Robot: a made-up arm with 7 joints. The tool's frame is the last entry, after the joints.
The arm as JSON. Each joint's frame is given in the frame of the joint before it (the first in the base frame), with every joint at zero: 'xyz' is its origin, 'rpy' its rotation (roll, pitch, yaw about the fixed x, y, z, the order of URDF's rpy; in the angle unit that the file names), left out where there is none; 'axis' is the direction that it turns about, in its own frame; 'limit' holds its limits. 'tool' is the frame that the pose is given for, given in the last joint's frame.
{
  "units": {
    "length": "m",
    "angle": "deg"
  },
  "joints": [
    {
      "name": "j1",
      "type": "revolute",
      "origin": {
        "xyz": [
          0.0,
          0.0,
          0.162
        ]
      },
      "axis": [
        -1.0,
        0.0,
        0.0
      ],
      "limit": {
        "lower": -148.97,
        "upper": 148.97
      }
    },
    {
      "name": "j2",
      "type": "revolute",
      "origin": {
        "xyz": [
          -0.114,
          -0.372,
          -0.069
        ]
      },
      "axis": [
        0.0,
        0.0,
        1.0
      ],
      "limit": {
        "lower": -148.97,
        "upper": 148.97
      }
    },
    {
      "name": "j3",
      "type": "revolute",
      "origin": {
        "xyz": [
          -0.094,
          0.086,
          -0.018
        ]
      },
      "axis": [
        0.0,
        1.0,
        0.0
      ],
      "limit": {
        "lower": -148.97,
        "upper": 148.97
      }
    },
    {
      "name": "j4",
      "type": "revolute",
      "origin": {
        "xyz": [
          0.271,
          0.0,
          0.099
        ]
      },
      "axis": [
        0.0,
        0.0,
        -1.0
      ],
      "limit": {
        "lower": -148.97,
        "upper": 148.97
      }
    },
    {
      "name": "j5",
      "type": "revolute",
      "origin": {
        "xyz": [
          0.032,
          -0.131,
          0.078
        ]
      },
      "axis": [
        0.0,
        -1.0,
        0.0
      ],
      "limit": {
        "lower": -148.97,
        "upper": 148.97
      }
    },
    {
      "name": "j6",
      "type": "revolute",
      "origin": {
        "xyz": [
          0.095,
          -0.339,
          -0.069
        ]
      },
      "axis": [
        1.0,
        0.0,
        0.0
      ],
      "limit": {
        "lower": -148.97,
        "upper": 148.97
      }
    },
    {
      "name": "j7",
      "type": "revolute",
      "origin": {
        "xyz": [
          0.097,
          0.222,
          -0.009
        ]
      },
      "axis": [
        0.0,
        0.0,
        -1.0
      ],
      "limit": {
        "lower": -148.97,
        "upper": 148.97
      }
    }
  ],
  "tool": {
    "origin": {
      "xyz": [
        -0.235,
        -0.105,
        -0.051
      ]
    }
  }
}
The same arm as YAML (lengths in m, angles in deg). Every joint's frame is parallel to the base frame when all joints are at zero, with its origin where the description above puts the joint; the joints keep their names.
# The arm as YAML. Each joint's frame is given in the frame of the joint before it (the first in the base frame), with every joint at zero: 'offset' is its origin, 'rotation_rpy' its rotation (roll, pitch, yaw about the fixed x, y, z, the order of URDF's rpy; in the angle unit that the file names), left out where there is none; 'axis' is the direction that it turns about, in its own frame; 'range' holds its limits. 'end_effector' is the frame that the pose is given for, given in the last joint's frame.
length_unit: m
angle_unit: deg
chain:
  - id: j1
    offset: [0.0, 0.0, 0.162]
    axis: [-1.0, 0.0, 0.0]
    range: [-148.97, 148.97]
  - id: j2
    offset: [-0.114, -0.372, -0.069]
    axis: [0.0, 0.0, 1.0]
    range: [-148.97, 148.97]
  - id: j3
    offset: [-0.094, 0.086, -0.018]
    axis: [0.0, 1.0, 0.0]
    range: [-148.97, 148.97]
  - id: j4
    offset: [0.271, 0.0, 0.099]
    axis: [0.0, 0.0, -1.0]
    range: [-148.97, 148.97]
  - id: j5
    offset: [0.032, -0.131, 0.078]
    axis: [0.0, -1.0, 0.0]
    range: [-148.97, 148.97]
  - id: j6
    offset: [0.095, -0.339, -0.069]
    axis: [1.0, 0.0, 0.0]
    range: [-148.97, 148.97]
  - id: j7
    offset: [0.097, 0.222, -0.009]
    axis: [0.0, 0.0, -1.0]
    range: [-148.97, 148.97]
end_effector:
  offset: [-0.235, -0.105, -0.051]

